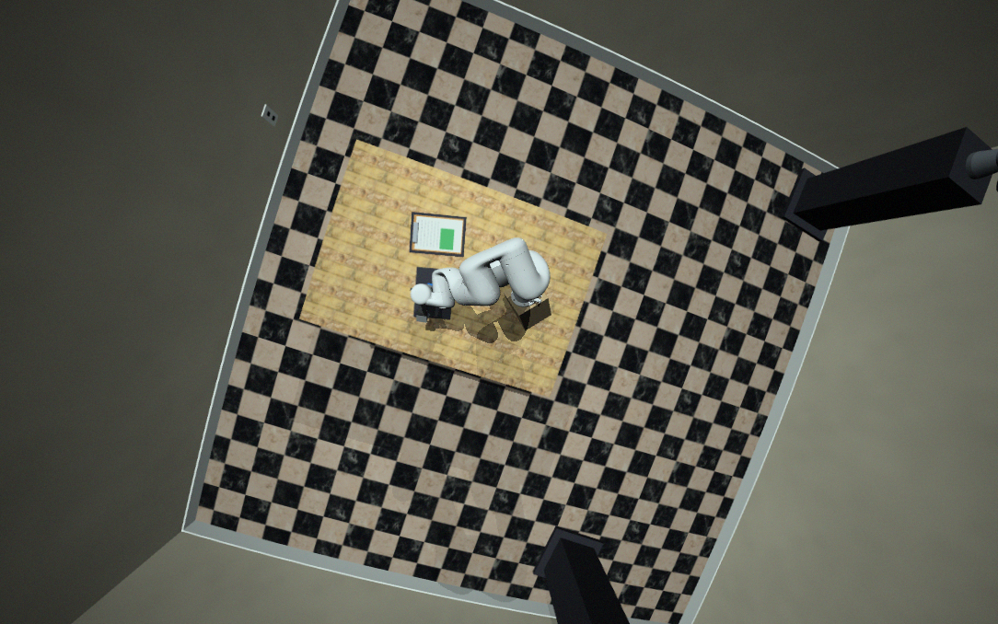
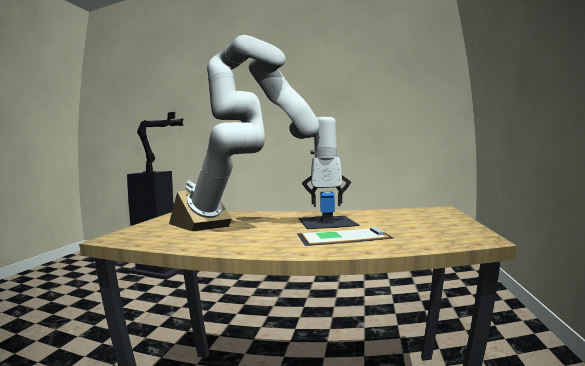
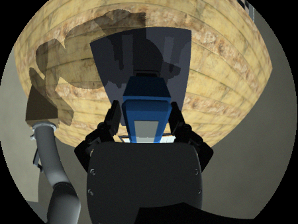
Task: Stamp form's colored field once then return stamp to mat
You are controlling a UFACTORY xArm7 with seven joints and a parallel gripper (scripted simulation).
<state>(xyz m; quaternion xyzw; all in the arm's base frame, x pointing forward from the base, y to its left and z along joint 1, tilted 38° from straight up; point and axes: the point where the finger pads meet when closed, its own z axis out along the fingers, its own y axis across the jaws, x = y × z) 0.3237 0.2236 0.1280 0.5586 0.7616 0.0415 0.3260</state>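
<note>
Now: the blue stamp 20 mm below my hand. Round my hand: dark mat: 70 mm below.
</note>
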